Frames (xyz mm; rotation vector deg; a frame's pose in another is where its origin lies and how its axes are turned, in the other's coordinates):
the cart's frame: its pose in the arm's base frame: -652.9 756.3 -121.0 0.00 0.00 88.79
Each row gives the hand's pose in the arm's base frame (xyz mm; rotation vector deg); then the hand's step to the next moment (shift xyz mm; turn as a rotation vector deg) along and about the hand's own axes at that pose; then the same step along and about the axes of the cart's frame.
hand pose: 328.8 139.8 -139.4 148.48 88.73 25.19
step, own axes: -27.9 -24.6 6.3 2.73 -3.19 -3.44
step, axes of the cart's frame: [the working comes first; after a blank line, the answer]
step, axes of the arm's base frame: -31.4 -12.1 -17.0 -2.49 3.68 3.11

-12.8 31.2 -17.0 3.63 2.57 3.11
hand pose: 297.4 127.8 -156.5 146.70 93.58 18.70
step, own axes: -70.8 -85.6 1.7 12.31 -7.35 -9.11
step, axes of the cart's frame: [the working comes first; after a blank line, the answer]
step, axes of the arm's base frame: -104.2 -27.5 -27.0 -3.56 13.88 9.12

-29.7 103.6 -27.0 13.80 3.85 9.12
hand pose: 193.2 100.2 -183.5 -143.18 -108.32 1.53
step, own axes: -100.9 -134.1 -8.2 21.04 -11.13 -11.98
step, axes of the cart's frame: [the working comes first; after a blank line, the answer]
step, axes of the arm's base frame: -156.3 -60.6 11.3 -4.77 23.32 11.98

-63.9 155.0 11.3 23.22 5.26 11.98
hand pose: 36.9 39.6 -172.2 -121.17 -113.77 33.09
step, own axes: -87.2 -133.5 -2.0 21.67 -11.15 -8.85
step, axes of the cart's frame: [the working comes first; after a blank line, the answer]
step, axes of the arm's base frame: -124.2 -73.9 67.4 -6.02 23.54 9.05

-76.5 122.6 67.4 23.41 6.51 9.05
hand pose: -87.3 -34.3 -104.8 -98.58 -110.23 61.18
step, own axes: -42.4 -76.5 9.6 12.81 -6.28 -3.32
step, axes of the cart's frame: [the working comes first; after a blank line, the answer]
step, axes of the arm's base frame: -51.0 -41.8 58.3 -4.66 13.34 3.87

-42.9 50.1 58.3 13.23 4.94 3.87
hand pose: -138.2 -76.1 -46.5 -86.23 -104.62 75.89
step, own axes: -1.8 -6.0 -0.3 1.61 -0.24 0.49
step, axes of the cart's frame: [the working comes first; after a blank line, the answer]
step, axes of the arm's base frame: -2.2 -1.3 5.7 -1.03 1.29 -0.40

-1.3 2.2 5.7 1.27 1.06 -0.40
